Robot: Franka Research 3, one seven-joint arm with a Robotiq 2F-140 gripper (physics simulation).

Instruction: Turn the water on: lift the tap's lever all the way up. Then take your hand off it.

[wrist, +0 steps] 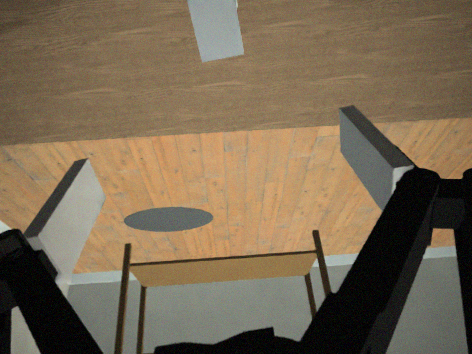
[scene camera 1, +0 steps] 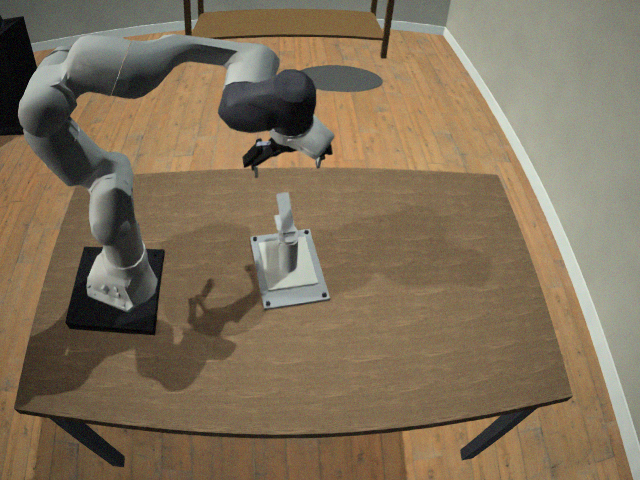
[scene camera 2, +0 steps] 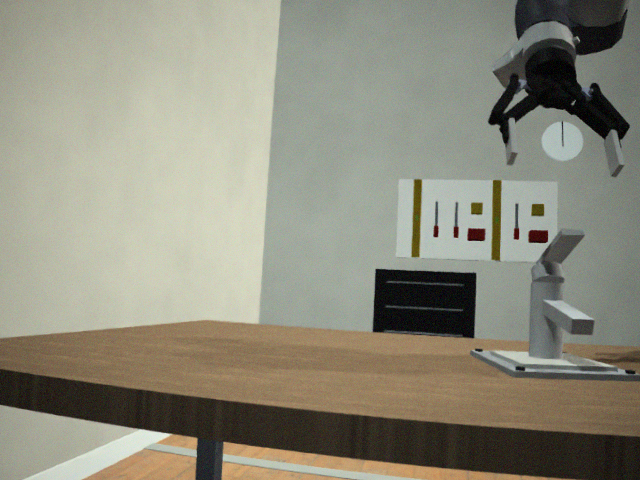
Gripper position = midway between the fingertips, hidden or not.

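Observation:
I can see my gripper (scene camera 2: 565,164), which appears in the wrist view (wrist: 216,155) and in scene camera 1 (scene camera 1: 286,167) as well. There is a flat lever (scene camera 2: 548,268), and scene camera 1 shows the lever too (scene camera 1: 288,234). I also see a base plate (scene camera 1: 309,294).

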